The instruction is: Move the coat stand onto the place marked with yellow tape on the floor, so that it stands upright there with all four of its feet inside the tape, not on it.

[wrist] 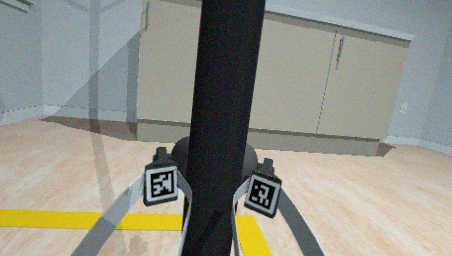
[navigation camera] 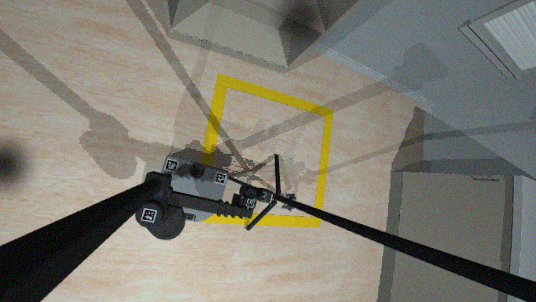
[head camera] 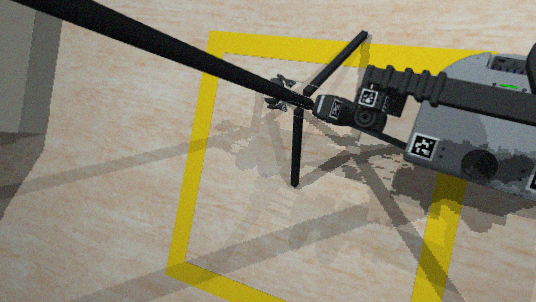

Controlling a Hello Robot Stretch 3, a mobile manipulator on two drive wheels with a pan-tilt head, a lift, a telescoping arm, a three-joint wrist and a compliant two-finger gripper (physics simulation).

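Frame: origin at the robot's base, x ahead, y left, z up, level; metres.
Seen in the pictures: robot's base, origin of its link: (navigation camera: 196, 170) (head camera: 477, 163).
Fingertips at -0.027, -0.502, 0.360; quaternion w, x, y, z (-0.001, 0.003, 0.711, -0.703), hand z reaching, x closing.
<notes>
Pixels of each thing's top centre, then the offset from my fingertips to it, as dx, dy, dz. "spot": a spot on its surface instead.
- foot, a spot on its surface: (head camera: 340, 58) (navigation camera: 259, 217) spot: -0.151, +0.080, -0.226
- yellow tape, a spot on its surface: (head camera: 194, 160) (navigation camera: 323, 164) spot: +0.317, -0.402, -0.360
The black coat stand (head camera: 150, 46) (navigation camera: 400, 241) (wrist: 225, 90) stands with its pole rising close in front of the wrist camera. One foot (head camera: 340, 58) (navigation camera: 261, 215) crosses the yellow tape (head camera: 194, 160) (navigation camera: 325, 165) (wrist: 60, 219), its tip at the tape's outer edge. Another foot (head camera: 297, 150) (navigation camera: 278, 172) lies inside the tape. A third foot runs toward my base and its end is hidden there; the fourth is hidden by the pole. My gripper (head camera: 281, 93) (navigation camera: 287, 201) (wrist: 214, 157) is shut on the pole, low down, with a finger on either side and the fingertips partly behind it.
My base (head camera: 450, 125) (navigation camera: 200, 182) covers part of the tape at the near side. A beige cabinet (head camera: 15, 65) (navigation camera: 450, 215) (wrist: 290, 75) stands beyond the marked square. Another beige unit (navigation camera: 235, 32) stands to one side, near the blue-grey wall (navigation camera: 400, 60). Shadows cross the floor.
</notes>
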